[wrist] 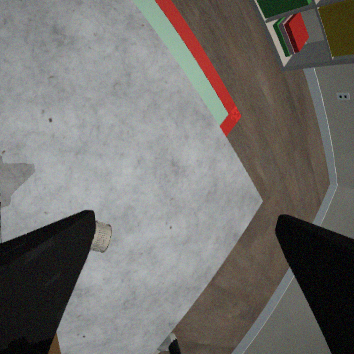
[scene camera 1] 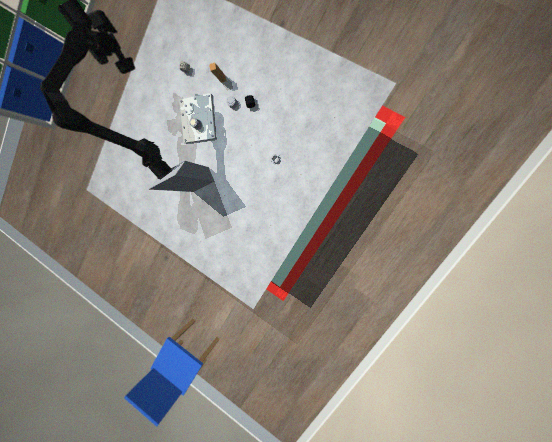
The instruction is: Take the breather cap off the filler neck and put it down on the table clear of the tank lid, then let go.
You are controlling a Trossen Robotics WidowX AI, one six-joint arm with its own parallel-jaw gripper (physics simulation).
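Places are measured from the arm's base along level axes (x ahead, y left, z up), in millimetres.
Where they show: gripper, fingertip midpoint: (wrist: 188, 222) (scene camera 1: 124, 45); arm's base, origin of the base link: (scene camera 1: 164, 174).
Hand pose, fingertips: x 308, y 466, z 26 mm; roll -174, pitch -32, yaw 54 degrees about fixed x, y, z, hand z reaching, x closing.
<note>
Each offset is from my fingertips to the top centre of the thing. "pt": to the spot under its first point. Level surfaces: height alone.
In the scene view a cream round piece {pt dz -210, dx -66, dy -314 mm} (scene camera 1: 195, 122) stands upright on the pale tank lid {pt dz -256, dx -62, dy -370 mm} (scene camera 1: 208, 131); this is the breather cap on its filler neck, too small to tell cap from neck. Small fittings sit on the lid's other parts. My gripper (wrist: 188, 222) is open, its two black fingers wide apart with nothing between them. In the wrist view a beige ribbed cylinder {dz -223, dx +105, dy -64 mm} (wrist: 102, 236) shows beside the left fingertip, partly hidden by it; I cannot tell which piece it is. The tank lid is not seen in the wrist view. In the scene view the fingertips are hard to make out.
On the grey table {dz -270 mm} (scene camera 1: 310, 120) near the lid are a knurled cylinder (scene camera 1: 184, 65), an orange block {dz -161, dx +189, dy -264 mm} (scene camera 1: 217, 72), a white cylinder {dz -238, dx +130, dy -385 mm} (scene camera 1: 232, 102) and a black cylinder {dz -225, dx +189, dy -465 mm} (scene camera 1: 250, 101). A small ring-like piece lies farther right. The black arm (scene camera 1: 100, 131) spans the left side.
</note>
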